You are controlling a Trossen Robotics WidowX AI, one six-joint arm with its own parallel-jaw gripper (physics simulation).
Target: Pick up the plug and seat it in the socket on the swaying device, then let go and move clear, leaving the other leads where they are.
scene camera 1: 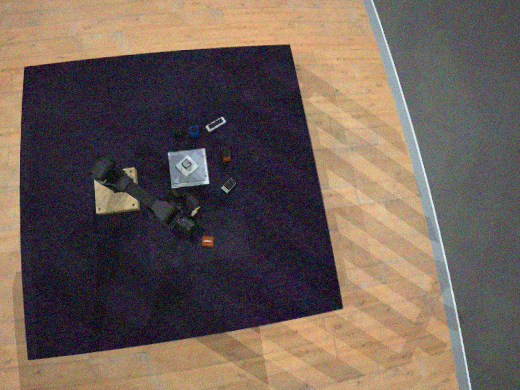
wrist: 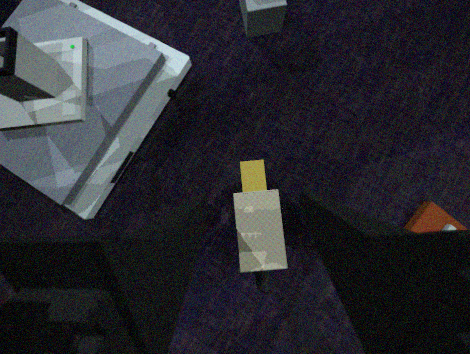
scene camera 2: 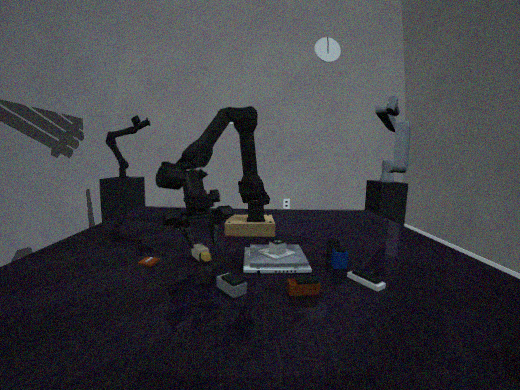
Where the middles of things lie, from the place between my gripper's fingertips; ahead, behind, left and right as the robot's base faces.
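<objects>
The plug [wrist: 261, 247] has my hand 20 mm above it, 10 mm past it and 10 mm to the left of it. There's a device [scene camera 2: 277, 254] too, and that device is 190 mm to the left of my hand. Going by their middles, the plug is the nearest to my hand of the things named here.
</objects>
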